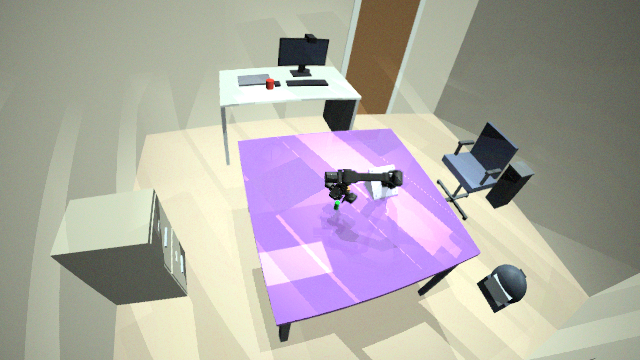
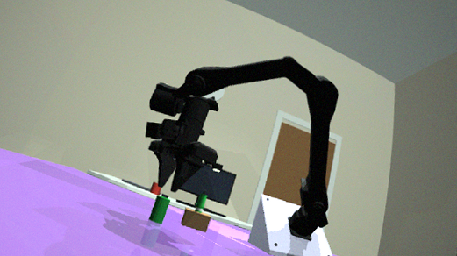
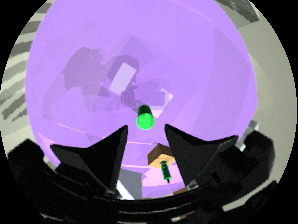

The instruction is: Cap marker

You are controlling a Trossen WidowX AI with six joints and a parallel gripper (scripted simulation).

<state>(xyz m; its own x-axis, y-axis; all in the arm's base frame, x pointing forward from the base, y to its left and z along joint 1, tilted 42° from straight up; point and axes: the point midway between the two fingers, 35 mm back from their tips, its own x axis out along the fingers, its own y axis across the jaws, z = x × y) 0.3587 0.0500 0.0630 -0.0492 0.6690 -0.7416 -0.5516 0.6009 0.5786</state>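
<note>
Now: the green cap 4 cm below my gripper tip. Round my gripper tip: brown holder block (9 cm behind, 12 cm to the right, 5 cm below).
</note>
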